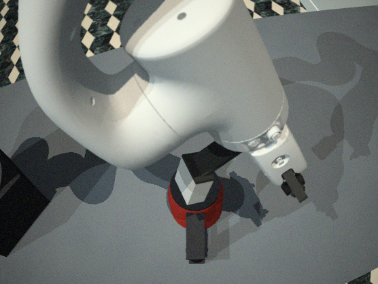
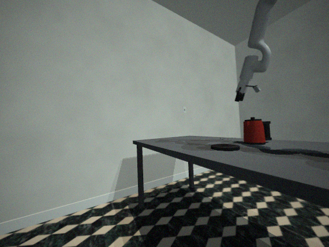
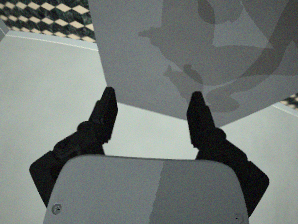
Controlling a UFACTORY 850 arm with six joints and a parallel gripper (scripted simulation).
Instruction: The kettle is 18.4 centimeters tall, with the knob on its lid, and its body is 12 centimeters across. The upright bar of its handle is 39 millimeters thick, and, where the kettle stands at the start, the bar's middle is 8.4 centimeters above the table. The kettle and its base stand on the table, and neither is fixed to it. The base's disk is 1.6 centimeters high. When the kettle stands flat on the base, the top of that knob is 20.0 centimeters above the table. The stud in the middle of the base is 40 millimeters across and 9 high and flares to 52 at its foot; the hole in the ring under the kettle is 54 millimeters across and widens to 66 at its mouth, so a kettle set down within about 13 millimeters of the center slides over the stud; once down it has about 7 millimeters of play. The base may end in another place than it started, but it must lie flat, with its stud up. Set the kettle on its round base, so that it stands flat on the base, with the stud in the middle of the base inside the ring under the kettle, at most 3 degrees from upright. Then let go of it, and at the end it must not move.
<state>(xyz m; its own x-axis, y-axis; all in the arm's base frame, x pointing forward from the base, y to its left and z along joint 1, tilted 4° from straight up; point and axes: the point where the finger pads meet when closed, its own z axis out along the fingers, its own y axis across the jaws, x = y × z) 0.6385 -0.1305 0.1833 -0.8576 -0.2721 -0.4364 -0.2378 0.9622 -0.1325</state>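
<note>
My gripper is now 13 cm past the red kettle, 1 cm to the right of it and 25 cm above it. Round my hand: black round base 14 cm behind, 36 cm to the left, 33 cm below.
</note>
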